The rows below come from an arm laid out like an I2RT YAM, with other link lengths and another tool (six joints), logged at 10 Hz.
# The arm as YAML. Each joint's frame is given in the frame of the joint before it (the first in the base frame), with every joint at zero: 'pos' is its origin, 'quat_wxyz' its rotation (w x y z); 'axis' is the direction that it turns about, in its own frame. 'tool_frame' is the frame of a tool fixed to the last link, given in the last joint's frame.
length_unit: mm
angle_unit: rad
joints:
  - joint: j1
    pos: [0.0, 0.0, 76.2]
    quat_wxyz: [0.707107, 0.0, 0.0, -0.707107]
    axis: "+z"
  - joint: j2
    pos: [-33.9, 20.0, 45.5]
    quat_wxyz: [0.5, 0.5, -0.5, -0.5]
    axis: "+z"
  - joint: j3
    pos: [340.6, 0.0, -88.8]
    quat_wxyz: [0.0, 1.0, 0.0, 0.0]
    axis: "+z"
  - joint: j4
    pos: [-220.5, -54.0, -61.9]
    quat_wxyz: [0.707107, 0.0, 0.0, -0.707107]
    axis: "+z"
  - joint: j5
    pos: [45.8, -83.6, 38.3]
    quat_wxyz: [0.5, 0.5, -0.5, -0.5]
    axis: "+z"
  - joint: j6
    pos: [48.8, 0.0, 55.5]
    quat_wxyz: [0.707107, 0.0, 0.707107, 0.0]
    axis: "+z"
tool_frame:
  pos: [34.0, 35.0, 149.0]
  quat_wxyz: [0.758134, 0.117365, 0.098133, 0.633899]
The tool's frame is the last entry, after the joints.
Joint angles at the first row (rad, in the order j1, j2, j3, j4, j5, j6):
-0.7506, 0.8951, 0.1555, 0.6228, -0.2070, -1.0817
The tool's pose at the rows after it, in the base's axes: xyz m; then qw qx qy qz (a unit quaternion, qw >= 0):
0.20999 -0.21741 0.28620 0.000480 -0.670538 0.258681 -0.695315
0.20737 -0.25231 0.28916 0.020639 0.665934 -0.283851 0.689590
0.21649 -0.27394 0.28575 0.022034 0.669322 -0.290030 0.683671
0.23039 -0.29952 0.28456 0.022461 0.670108 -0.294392 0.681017
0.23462 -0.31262 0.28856 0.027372 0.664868 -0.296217 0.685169
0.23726 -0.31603 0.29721 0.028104 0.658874 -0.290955 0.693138
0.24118 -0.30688 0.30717 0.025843 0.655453 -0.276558 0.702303
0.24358 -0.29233 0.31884 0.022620 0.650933 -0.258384 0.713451
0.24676 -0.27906 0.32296 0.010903 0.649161 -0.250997 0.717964
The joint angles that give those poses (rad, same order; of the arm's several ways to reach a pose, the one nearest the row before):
-0.8989, 0.9817, 0.2051, 0.6315, -0.2401, -1.0840
-0.9832, 1.0943, 0.2550, 0.6773, -0.2580, -1.0912
-1.0016, 1.2019, 0.2878, 0.7346, -0.2668, -1.0985
-1.0065, 1.3205, 0.3416, 0.7910, -0.2657, -1.0985
-1.0119, 1.3666, 0.3698, 0.8215, -0.2600, -1.0924
-1.0118, 1.3746, 0.3882, 0.8341, -0.2642, -1.0843
-0.9901, 1.3495, 0.3855, 0.8406, -0.2634, -1.0817
-0.9634, 1.3068, 0.3736, 0.8456, -0.2634, -1.0790
-0.9318, 1.2697, 0.3637, 0.8284, -0.2584, -1.0653

